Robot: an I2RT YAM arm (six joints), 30 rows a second.
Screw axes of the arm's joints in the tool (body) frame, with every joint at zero. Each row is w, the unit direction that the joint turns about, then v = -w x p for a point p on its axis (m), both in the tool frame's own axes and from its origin. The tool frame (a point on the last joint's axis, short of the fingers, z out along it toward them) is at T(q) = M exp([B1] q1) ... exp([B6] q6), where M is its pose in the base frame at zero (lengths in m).
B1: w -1 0 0 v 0 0.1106 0
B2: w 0 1 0 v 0.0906 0 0.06
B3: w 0 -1 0 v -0.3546 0 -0.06
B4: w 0 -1 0 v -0.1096 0 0
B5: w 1 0 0 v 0 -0.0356 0
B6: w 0 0 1 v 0 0 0
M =
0 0 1 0.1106
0 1 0 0
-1 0 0 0.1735
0 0 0 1
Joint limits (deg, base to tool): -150..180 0..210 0..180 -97..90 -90..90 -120..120
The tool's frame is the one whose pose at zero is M.
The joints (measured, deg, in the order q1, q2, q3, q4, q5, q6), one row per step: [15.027, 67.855, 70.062, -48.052, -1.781, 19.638]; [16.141, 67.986, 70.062, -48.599, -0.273, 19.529]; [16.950, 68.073, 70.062, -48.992, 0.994, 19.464]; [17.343, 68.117, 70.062, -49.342, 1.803, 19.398]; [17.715, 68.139, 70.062, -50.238, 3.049, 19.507]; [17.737, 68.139, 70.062, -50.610, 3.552, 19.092]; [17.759, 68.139, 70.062, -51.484, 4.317, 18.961]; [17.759, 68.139, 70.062, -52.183, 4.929, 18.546]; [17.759, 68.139, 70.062, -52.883, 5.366, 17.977]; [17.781, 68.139, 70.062, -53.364, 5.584, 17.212]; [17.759, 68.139, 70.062, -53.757, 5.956, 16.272]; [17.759, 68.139, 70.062, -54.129, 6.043, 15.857]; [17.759, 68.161, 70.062, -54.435, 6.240, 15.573]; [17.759, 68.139, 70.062, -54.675, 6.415, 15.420]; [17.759, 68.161, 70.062, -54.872, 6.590, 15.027]
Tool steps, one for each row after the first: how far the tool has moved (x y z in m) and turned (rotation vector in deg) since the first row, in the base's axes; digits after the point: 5 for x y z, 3 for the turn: [-0.00121, 0.00352, -0.00124, -1.302, 0.339, 0.149]; [-0.00213, 0.00594, -0.00208, -2.366, 0.525, 0.136]; [-0.00277, 0.00694, -0.00270, -3.092, 0.718, 0.028]; [-0.00414, 0.00731, -0.00390, -4.175, 1.348, -0.507]; [-0.00459, 0.00694, -0.00436, -4.917, 1.523, -0.510]; [-0.00569, 0.00618, -0.00543, -5.816, 2.174, -0.874]; [-0.00657, 0.00550, -0.00627, -6.741, 2.644, -0.945]; [-0.00749, 0.00492, -0.00710, -7.642, 3.130, -0.776]; [-0.00816, 0.00466, -0.00766, -8.443, 3.422, -0.298]; [-0.00864, 0.00417, -0.00811, -9.437, 3.583, 0.167]; [-0.00916, 0.00395, -0.00854, -9.879, 3.858, 0.449]; [-0.00949, 0.00372, -0.00897, -10.304, 4.092, 0.559]; [-0.00989, 0.00347, -0.00916, -10.595, 4.245, 0.577]; [-0.01007, 0.00330, -0.00946, -11.040, 4.364, 0.779]
